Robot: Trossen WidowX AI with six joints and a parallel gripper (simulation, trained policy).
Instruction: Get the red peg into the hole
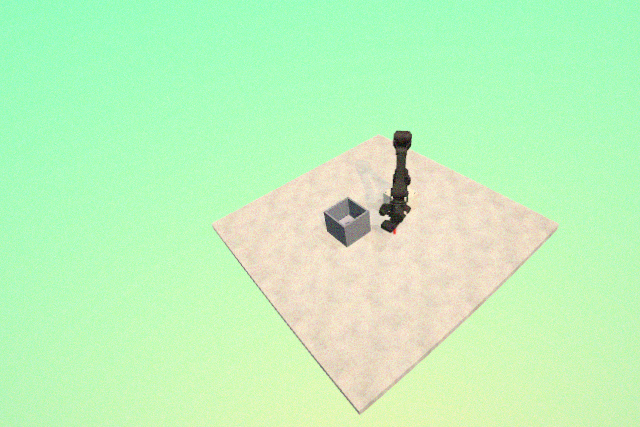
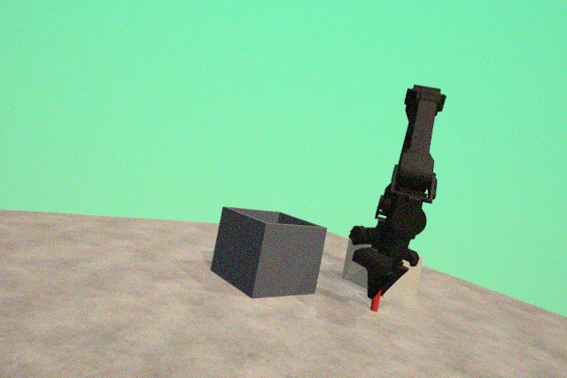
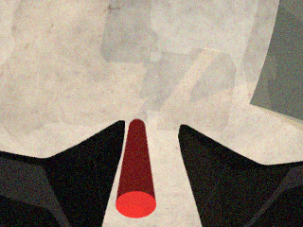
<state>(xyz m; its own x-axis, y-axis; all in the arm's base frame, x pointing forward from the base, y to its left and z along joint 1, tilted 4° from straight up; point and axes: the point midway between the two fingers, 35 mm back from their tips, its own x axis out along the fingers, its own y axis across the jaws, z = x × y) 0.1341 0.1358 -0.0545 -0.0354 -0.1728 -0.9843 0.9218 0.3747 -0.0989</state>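
The red peg is 1 cm ahead of my gripper tip, 1 cm to the left of it and 2 cm above it.
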